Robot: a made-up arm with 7 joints.
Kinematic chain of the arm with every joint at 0, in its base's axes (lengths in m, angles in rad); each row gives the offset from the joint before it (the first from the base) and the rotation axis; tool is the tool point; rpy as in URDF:
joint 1: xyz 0 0 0.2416 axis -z
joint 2: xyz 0 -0.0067 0.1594 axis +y
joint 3: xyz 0 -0.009 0.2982 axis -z
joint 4: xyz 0 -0.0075 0.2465 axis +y
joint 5: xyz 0 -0.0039 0.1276 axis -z
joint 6: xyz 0 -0.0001 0.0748 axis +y
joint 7: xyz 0 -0.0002 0.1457 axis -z
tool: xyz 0 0 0 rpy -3.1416 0 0
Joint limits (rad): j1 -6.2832..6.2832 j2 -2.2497..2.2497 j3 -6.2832..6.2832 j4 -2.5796..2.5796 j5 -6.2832..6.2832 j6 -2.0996..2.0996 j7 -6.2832..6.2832
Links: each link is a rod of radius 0.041 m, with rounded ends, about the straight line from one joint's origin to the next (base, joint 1, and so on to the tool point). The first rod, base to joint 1, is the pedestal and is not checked.
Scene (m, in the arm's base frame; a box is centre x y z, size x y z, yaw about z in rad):
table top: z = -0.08
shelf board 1: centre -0 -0.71 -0.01 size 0.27 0.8 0.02 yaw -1.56
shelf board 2: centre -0 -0.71 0.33 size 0.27 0.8 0.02 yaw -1.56
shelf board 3: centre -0 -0.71 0.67 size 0.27 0.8 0.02 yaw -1.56
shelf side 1: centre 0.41 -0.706 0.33 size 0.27 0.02 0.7 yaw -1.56
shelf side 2: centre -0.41 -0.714 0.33 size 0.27 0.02 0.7 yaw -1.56
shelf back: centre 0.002 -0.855 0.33 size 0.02 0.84 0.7 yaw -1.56
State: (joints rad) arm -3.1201 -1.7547 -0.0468 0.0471 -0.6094 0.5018 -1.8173
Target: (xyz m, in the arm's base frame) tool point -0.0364 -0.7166 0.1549
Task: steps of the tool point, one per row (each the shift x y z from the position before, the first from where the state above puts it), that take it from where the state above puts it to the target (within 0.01 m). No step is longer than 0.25 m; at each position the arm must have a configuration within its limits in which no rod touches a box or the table.
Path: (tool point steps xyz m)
1: -0.0412 -0.0577 -0.0531
2: -0.0674 -0.0560 -0.0825
3: -0.0908 -0.0299 -0.0986
4: -0.1024 0.0073 -0.0929
5: -0.1155 -0.1808 0.0445
6: -0.1742 -0.1015 0.0459
7: -0.1802 -0.0088 0.0430
8: -0.1378 0.0640 0.0365
9: -0.0211 -0.0874 0.0171
10: -0.0034 -0.0869 0.0094
11: 0.0107 -0.0792 -0.0042
12: 0.0173 -0.0648 -0.0223

